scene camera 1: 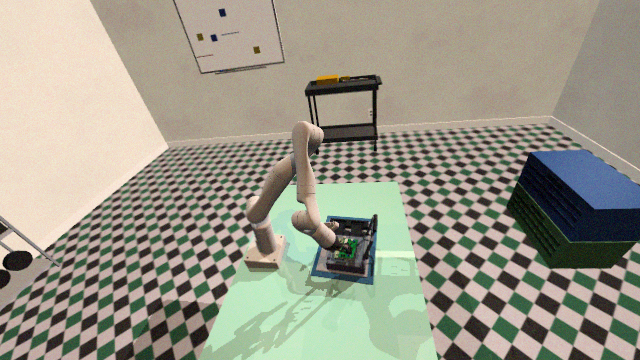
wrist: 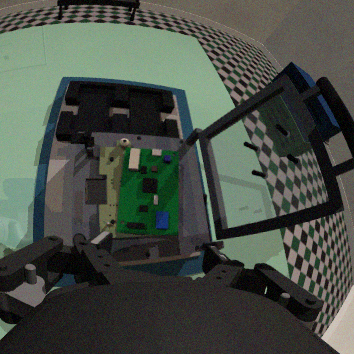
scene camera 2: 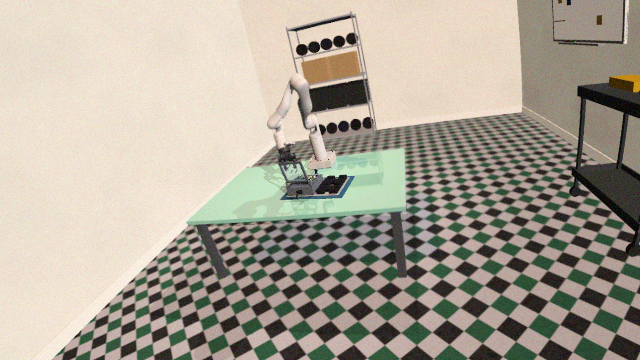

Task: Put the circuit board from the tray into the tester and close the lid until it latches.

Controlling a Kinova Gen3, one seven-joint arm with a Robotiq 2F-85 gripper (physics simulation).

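Places are measured from the arm's base along level axes (x ahead, y left, z up), in metres.
Pixels of known places: gripper, fingertip midpoint: (scene camera 1: 342, 252) (wrist: 157, 251) (scene camera 2: 291, 169); arm's base at its link origin: (scene camera 1: 268, 246) (scene camera 2: 321, 157).
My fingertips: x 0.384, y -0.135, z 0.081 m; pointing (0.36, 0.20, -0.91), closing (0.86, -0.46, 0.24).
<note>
Ahead of a thing's pixels: the offset from my fingertips to its top centre. "spot": to the spot under its first point. Level surfaces: height alone.
The green circuit board (wrist: 149, 192) (scene camera 1: 351, 251) lies in the grey tester (wrist: 192, 215) (scene camera 1: 345, 267) (scene camera 2: 300, 189), over a yellow-green plate @(dx +0.018, dy +0.079, dz -0.058 m) (wrist: 107, 185) that shows along the board's left side in the wrist view. Whether the board sits fully down cannot be told. The tester's lid @(spot: dx +0.108, dy -0.022, dz +0.040 m) (wrist: 280, 223) (scene camera 1: 371, 237), a dark frame with a clear pane and pins, stands raised on the right in the wrist view. The black tray @(spot: dx -0.002, dy +0.255, dz -0.121 m) (wrist: 95, 107) (scene camera 2: 332, 185) beside the tester holds no board. My gripper (wrist: 157, 251) (scene camera 2: 292, 168) is open and empty, above the tester's near end in the wrist view.
A blue mat @(dz -0.137 m) (wrist: 41, 200) (scene camera 1: 367, 280) lies under tester and tray on the green table @(dz -0.139 m) (scene camera 1: 300, 320) (scene camera 2: 240, 205). The raised lid is an obstacle close to the gripper's right side in the wrist view. Away from the table stand a black cart (scene camera 1: 345, 90) and blue and green crates (scene camera 1: 590, 185).
</note>
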